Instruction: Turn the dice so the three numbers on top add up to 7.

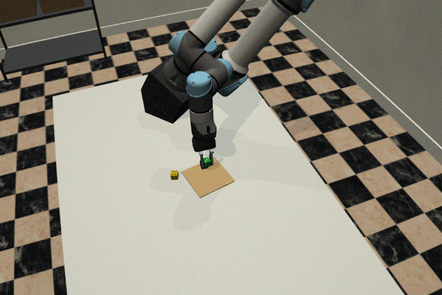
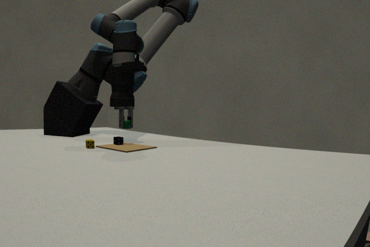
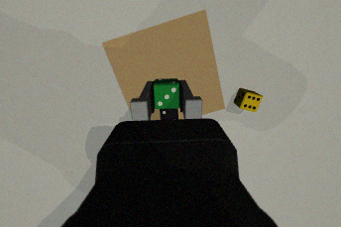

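Right now the tan mat is 8 cm below my hand. Round my hand: yellow die: 12 cm to the right, 7 cm below, 3 cm behind; then black die: 6 cm below, 5 cm behind; then green die: 1 cm below.
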